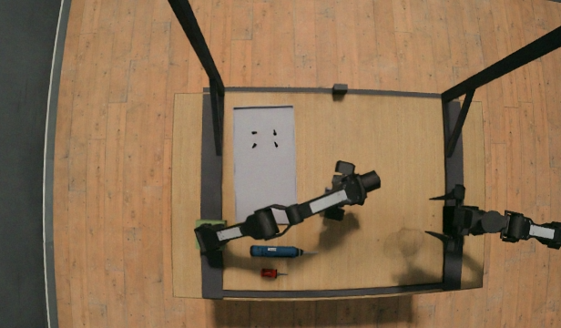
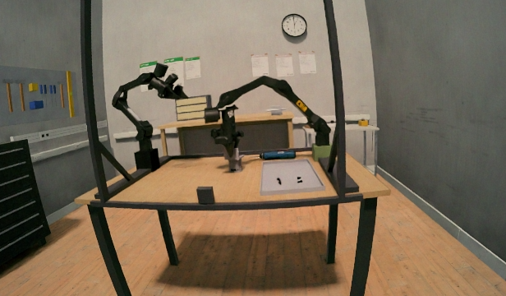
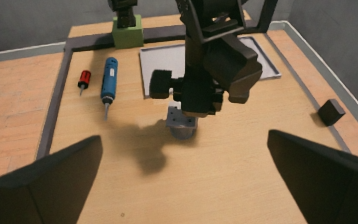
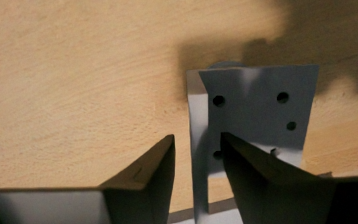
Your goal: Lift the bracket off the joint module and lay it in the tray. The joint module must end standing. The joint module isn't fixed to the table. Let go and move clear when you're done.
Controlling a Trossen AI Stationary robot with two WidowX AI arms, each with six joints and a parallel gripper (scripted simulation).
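The grey bracket lies 3 cm ahead of my right hand, 1 cm to the right of it and 3 cm below it. The rest, counted from my right hand: grey joint module 3 cm ahead, 1 cm to the right, 8 cm below; red tool 29 cm ahead, 22 cm to the right, 9 cm below; grey tray 10 cm behind, 23 cm to the right, 10 cm below.
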